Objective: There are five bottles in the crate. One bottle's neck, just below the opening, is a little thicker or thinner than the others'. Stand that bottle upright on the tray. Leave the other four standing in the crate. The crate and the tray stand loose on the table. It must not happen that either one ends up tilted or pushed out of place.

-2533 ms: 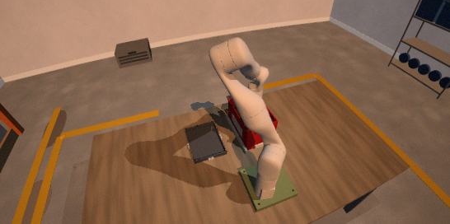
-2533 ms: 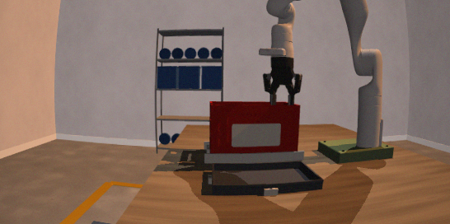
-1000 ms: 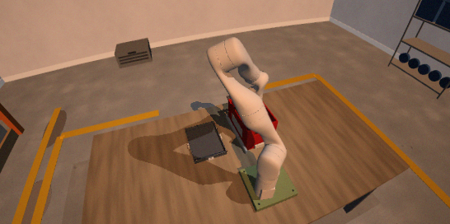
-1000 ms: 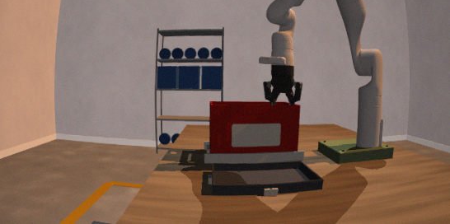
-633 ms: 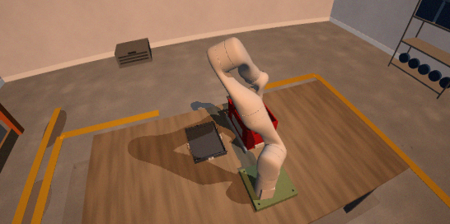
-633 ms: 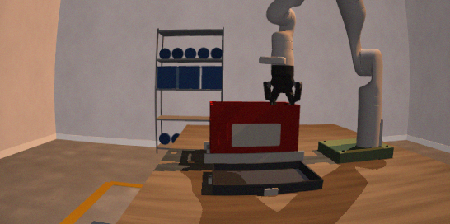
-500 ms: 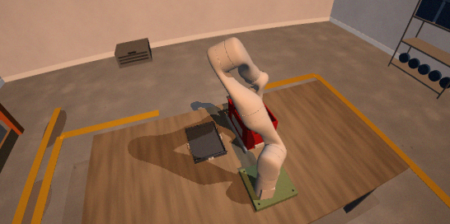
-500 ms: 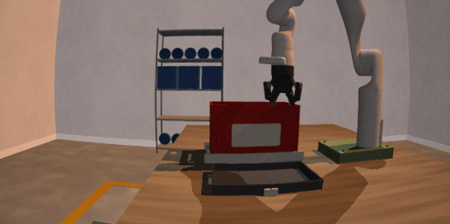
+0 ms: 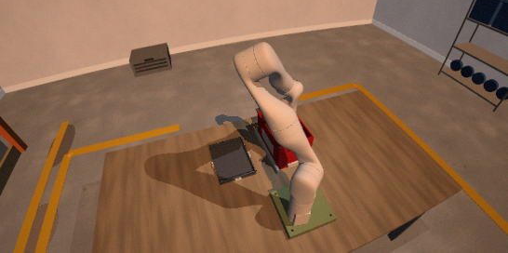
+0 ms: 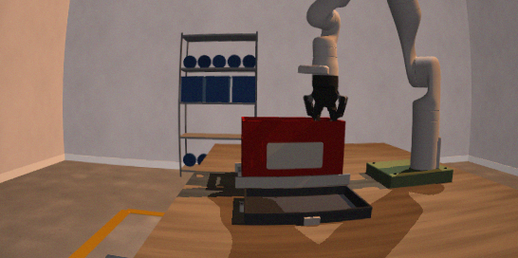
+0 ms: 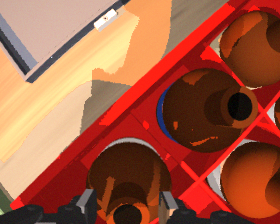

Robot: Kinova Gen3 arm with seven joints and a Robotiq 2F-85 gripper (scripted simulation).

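Now: the red crate 100 mm ahead of my hand, 20 mm to the right of it and 70 mm below it. Round my hand: dark tray 40 mm ahead, 270 mm to the left, 140 mm below.
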